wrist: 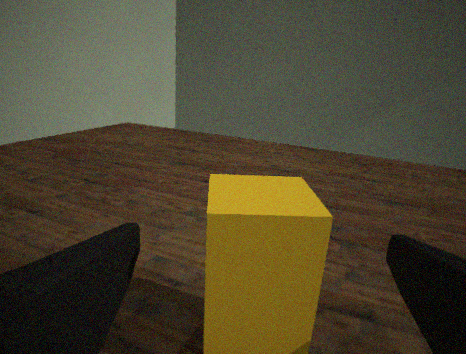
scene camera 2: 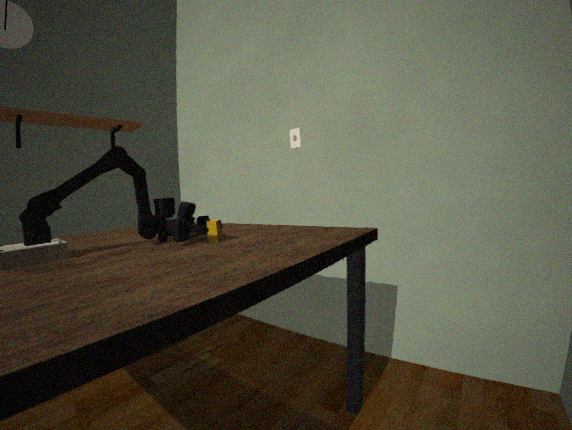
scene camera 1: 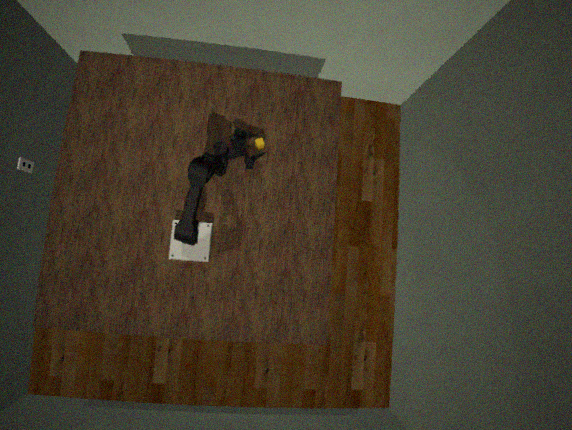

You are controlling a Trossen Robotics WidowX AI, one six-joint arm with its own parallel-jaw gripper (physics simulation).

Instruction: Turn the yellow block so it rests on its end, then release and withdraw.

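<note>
The yellow block [scene camera 1: 259, 143] [scene camera 2: 214, 228] [wrist: 265, 280] stands upright on its end on the table, its flat top facing up; its lower end is cut off in the wrist view. My gripper [scene camera 1: 260, 145] [wrist: 265, 241] is open, low and level near the table top. Its two black fingers stand wide apart, one on each side of the block, with a gap on both sides in the wrist view. In the scene camera 2 view the dark gripper is just left of the block, and its fingertips are hard to make out.
The wooden table [scene camera 1: 280, 240] [scene camera 2: 200, 270] [wrist: 75, 175] carries the arm's white base plate [scene camera 1: 202, 252] [scene camera 2: 35, 254]. Walls rise beyond the table's far edges. A wall shelf [scene camera 2: 65, 119] is at the back left in the scene camera 2 view.
</note>
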